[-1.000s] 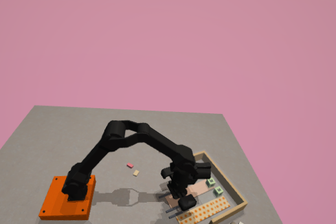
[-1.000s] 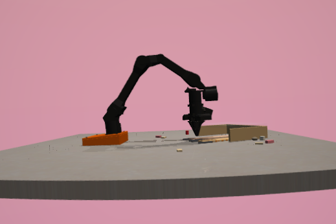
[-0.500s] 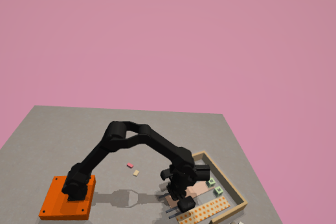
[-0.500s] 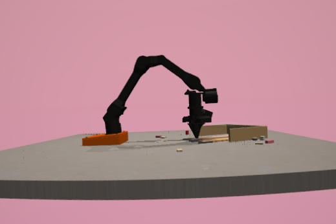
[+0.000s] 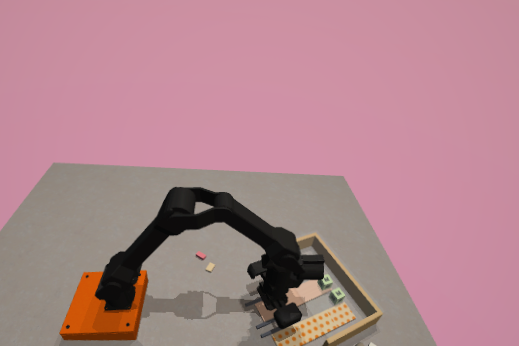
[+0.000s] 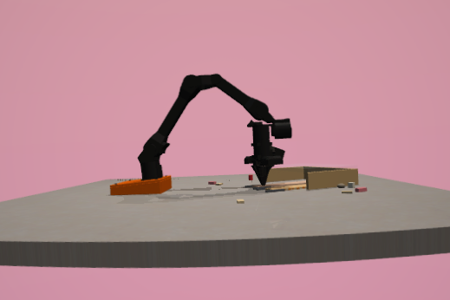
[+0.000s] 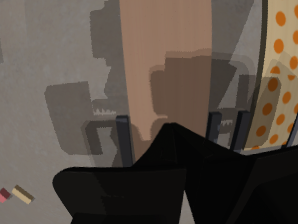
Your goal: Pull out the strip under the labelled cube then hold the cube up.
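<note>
Right now my gripper tip is 80 mm short of the plain peach strip and 30 mm to the right of it. Round my gripper tip: small red block (290 mm to the left, 30 mm behind, 10 mm above).
</note>
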